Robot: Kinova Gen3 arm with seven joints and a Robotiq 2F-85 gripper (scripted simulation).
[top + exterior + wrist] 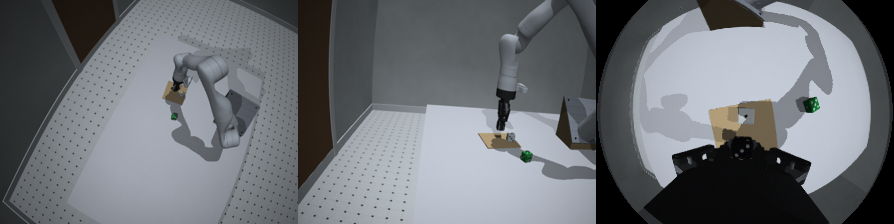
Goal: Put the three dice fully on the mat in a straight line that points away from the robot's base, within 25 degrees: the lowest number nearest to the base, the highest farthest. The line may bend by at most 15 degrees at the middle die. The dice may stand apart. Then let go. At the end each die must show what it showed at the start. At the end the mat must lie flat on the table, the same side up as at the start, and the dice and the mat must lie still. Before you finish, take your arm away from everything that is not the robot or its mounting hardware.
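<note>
Now: hand 6 cm above the tan mat. Round my hand: black die right at my hand; green die 8 cm behind, 16 cm to the left, 5 cm below; white die 5 cm behind, 5 cm below.
</note>
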